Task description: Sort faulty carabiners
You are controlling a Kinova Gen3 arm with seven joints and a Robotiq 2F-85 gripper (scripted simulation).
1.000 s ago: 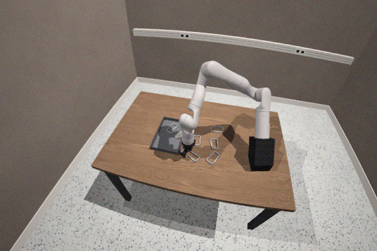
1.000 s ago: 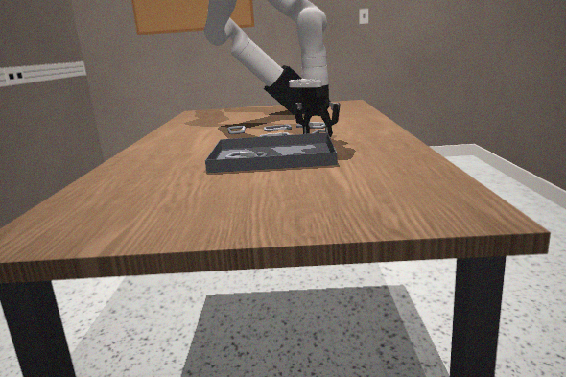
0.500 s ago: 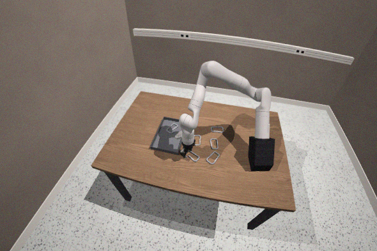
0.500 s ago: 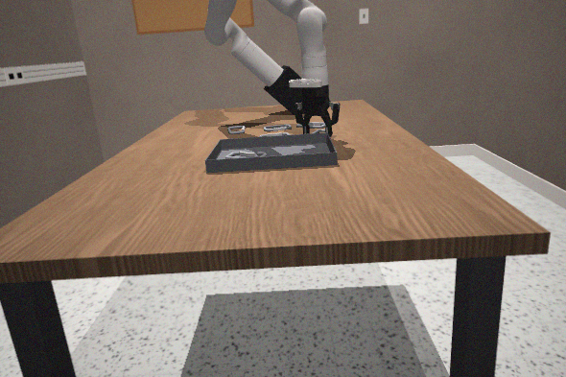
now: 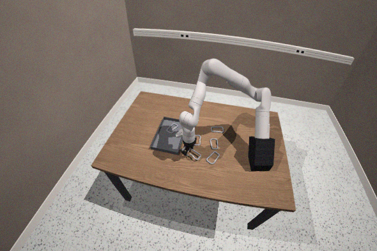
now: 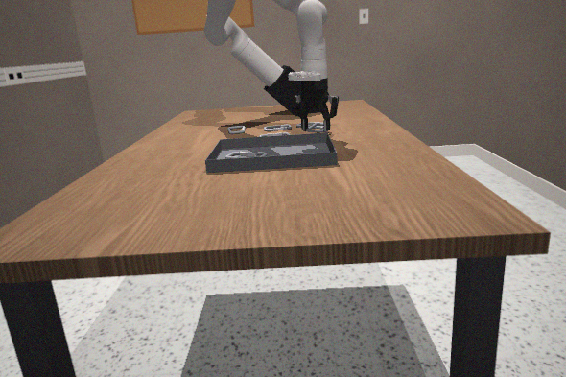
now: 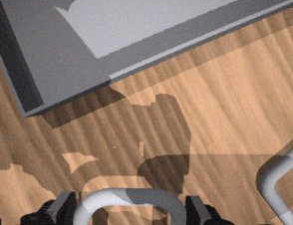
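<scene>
The grey tray is 170 mm ahead of my hand, 120 mm to the right of it and 30 mm below it. Round my hand: carabiner gate (190 mm behind, 10 mm to the right, 30 mm below).
</scene>
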